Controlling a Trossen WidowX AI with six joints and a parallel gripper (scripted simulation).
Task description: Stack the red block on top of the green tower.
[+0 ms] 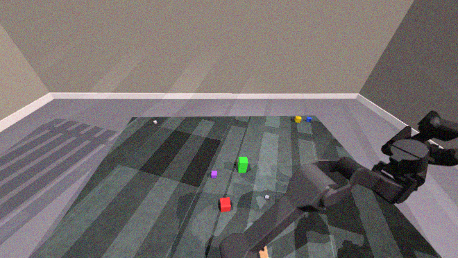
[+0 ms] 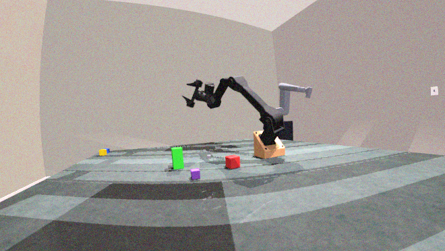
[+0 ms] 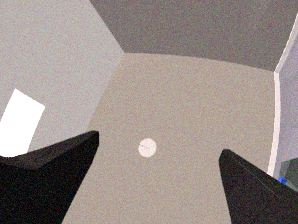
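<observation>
Right now my gripper tip is 57 cm to the right of the red block, 37 cm above it and 6 cm past it. Also, from my gripper tip: blue cube (53 cm ahead, 37 cm below, 3 cm to the right); purple cube (62 cm to the left, 38 cm below, 8 cm ahead); yellow cube (53 cm ahead, 37 cm below, 5 cm to the left).
</observation>
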